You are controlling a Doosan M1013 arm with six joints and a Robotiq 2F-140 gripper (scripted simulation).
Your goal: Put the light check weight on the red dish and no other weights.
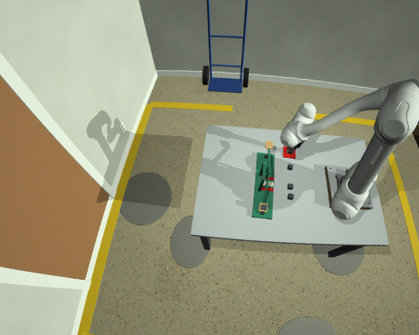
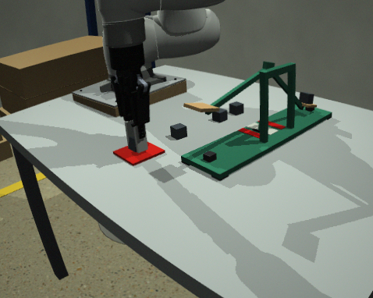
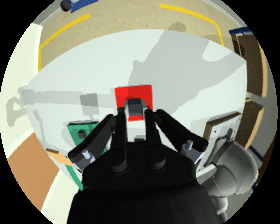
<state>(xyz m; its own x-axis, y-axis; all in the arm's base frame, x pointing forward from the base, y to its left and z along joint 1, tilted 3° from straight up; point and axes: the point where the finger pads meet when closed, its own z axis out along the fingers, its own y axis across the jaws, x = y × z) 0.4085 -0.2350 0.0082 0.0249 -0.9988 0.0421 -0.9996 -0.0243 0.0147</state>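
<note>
My hand is 40 mm above the flat red dish. Round my hand: green rocker balance (160 mm ahead, 270 mm to the left, 50 mm above).
</note>
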